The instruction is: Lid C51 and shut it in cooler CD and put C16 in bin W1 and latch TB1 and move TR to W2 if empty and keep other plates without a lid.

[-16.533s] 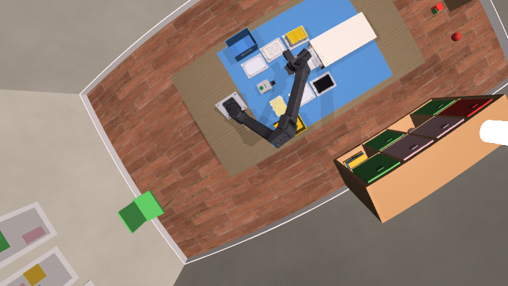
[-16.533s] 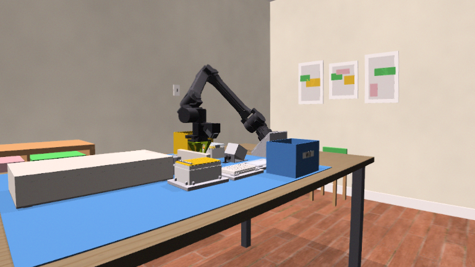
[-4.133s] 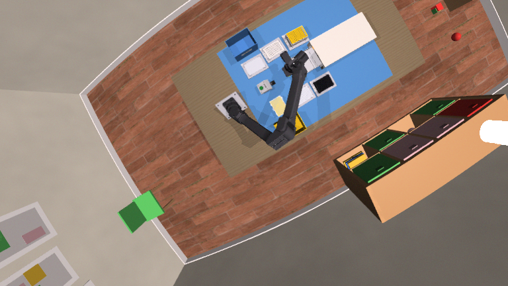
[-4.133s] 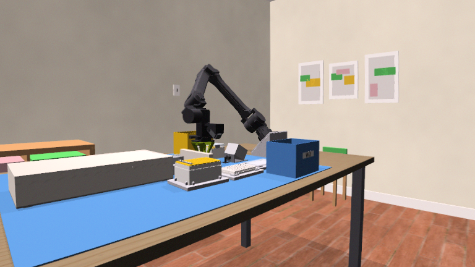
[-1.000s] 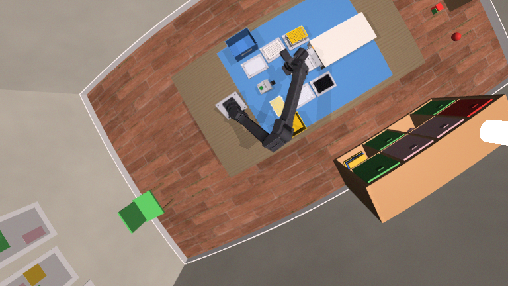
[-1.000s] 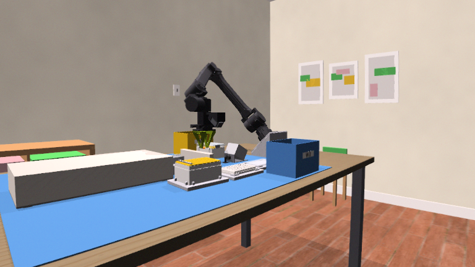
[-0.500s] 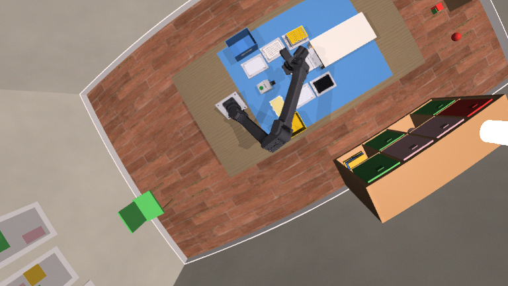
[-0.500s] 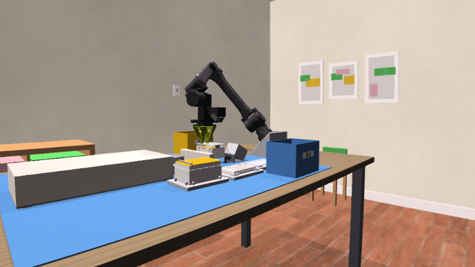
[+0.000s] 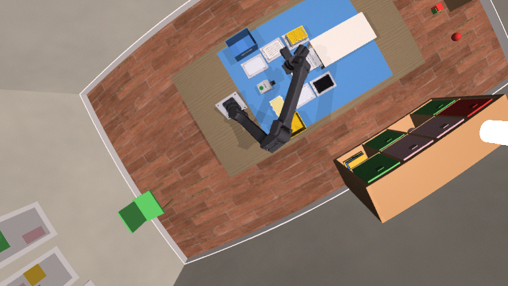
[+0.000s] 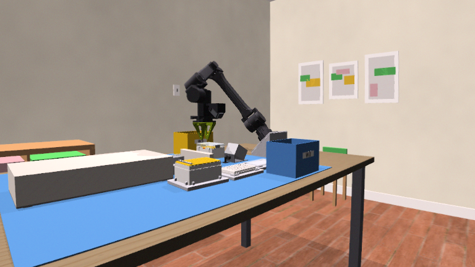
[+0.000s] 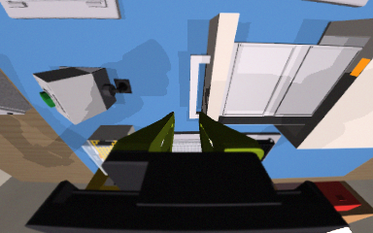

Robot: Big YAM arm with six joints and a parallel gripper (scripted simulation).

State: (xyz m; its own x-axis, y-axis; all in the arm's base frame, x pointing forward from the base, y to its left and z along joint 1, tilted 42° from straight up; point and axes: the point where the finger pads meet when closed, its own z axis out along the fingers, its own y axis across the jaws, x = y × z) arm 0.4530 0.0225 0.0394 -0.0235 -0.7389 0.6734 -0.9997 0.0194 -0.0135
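My hand is 17 cm to the right of the plate lid, 17 cm past it and 11 cm above it. From my hand the other things lie so: DONE key box 20 cm behind, 7 cm below; drawer 17 cm ahead, 10 cm below, 1 cm to the right; white plate 19 cm to the left, 10 cm below.
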